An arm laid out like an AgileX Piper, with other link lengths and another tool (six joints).
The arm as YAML. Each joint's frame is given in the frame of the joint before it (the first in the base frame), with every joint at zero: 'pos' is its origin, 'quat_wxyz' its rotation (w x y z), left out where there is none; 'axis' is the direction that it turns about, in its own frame. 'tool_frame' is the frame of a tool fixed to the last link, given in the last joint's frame.
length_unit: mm
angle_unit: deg
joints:
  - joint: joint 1
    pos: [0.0, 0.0, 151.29]
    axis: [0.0, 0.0, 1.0]
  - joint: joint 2
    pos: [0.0, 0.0, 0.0]
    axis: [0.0, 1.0, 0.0]
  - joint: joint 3
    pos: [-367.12, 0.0, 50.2]
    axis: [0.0, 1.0, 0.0]
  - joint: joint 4
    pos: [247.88, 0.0, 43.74]
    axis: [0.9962, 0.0, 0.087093]
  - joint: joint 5
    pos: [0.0, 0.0, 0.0]
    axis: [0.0, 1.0, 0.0]
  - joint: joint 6
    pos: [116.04, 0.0, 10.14]
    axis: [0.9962, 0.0, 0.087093]
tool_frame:
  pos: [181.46, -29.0, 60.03]
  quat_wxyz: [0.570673, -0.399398, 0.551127, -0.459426]
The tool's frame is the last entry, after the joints.
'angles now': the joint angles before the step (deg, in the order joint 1, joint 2, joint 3, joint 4, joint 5, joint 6). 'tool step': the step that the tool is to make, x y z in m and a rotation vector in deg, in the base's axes. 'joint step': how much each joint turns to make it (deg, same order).
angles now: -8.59, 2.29, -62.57, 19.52, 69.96, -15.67
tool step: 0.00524, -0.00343, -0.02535, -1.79, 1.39, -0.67
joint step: 0.00, -2.29, 3.90, -0.88, 0.01, -1.68
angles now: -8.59, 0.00, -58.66, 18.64, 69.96, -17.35
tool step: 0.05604, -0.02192, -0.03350, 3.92, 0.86, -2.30
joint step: 0.00, 0.00, 14.44, 0.16, -13.73, 0.00
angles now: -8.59, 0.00, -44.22, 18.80, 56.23, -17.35
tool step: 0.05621, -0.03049, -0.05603, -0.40, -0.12, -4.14
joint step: 0.00, 0.00, 18.34, 0.00, -18.47, -4.33
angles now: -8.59, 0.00, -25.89, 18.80, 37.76, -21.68
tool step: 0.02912, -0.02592, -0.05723, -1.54, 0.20, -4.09
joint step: -0.01, 0.00, 14.73, 0.01, -14.99, -3.55
